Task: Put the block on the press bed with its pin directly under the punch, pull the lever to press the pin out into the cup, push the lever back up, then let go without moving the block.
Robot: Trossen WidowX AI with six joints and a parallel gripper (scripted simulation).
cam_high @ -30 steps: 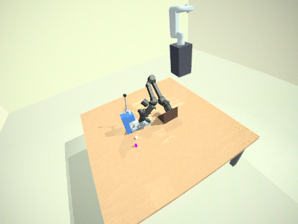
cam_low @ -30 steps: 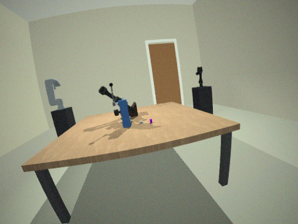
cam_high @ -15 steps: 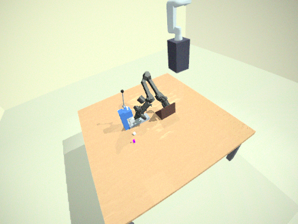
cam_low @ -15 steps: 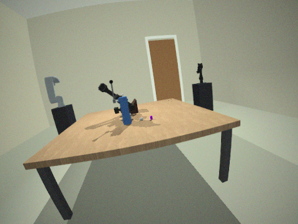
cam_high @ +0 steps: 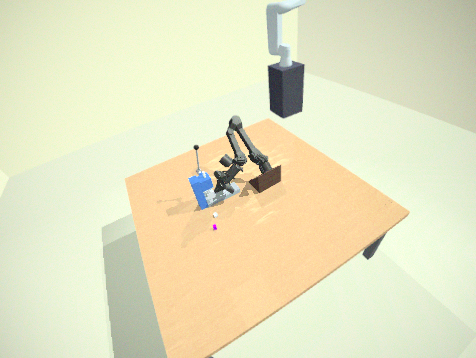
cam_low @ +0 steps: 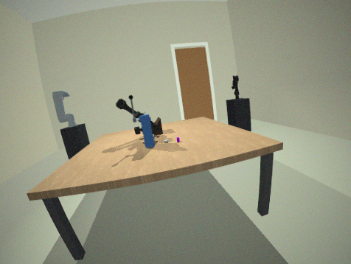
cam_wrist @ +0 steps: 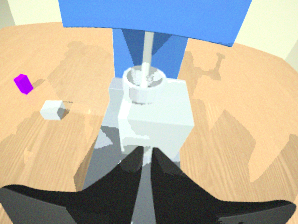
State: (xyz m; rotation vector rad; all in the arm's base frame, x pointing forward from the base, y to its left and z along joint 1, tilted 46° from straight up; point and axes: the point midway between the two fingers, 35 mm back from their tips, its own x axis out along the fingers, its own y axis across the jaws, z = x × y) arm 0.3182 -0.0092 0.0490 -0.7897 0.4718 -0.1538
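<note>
The lever is 22 cm above my gripper tip, 6 cm to the right of it and 2 cm ahead of it. The rest, counted from my gripper tip: small purple piece: 21 cm to the left, 9 cm ahead, 4 cm below.
</note>
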